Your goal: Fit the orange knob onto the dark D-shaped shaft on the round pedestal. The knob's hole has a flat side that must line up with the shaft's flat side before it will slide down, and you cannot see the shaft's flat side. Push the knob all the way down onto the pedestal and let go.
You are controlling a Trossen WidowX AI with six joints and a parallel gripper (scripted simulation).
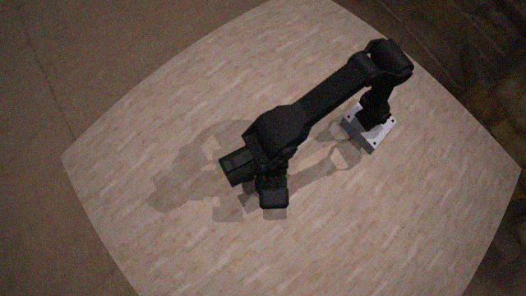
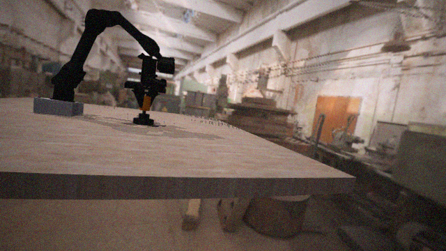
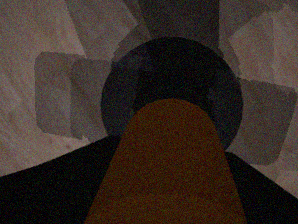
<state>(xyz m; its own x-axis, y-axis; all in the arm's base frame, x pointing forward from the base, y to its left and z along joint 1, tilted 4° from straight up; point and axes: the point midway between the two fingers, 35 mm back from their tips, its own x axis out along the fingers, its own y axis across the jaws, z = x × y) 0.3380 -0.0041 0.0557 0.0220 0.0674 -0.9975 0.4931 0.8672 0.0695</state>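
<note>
My gripper tip is 20 mm below the orange knob. Also, from my gripper tip: dark pedestal 40 mm below.
</note>
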